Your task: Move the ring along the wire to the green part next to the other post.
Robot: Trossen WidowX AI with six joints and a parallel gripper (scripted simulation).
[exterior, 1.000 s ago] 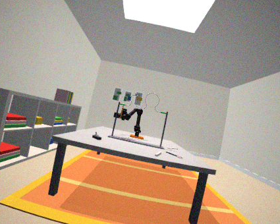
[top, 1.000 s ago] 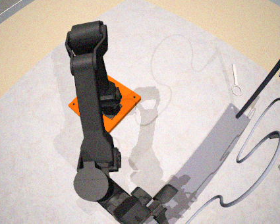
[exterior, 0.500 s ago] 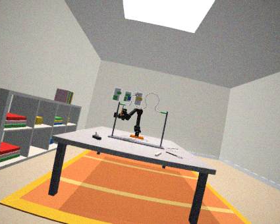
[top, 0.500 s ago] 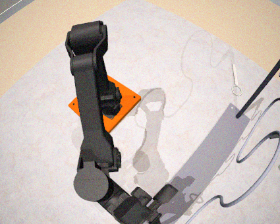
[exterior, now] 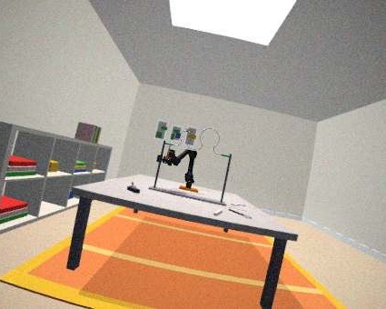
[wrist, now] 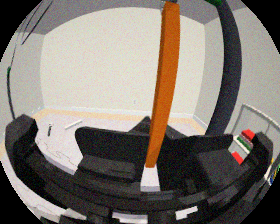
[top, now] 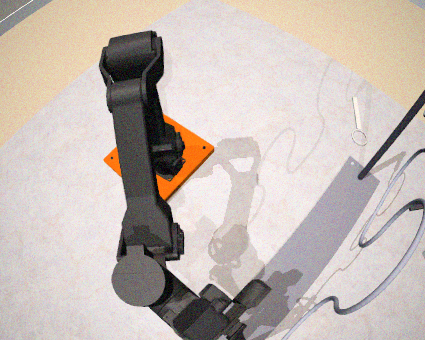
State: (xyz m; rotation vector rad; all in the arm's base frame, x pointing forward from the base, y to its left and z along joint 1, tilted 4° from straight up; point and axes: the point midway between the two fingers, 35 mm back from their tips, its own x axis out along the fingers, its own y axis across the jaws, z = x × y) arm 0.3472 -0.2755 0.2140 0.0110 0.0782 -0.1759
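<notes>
Right now my gripper tip is 8 cm below the ring tool with orange handle, 4 cm past it and 1 cm to the right of it. From my gripper tip the other things lie so: ring tool: 68 cm to the left, 25 cm below; white block: 39 cm to the left, 37 cm ahead, 25 cm below.
</notes>
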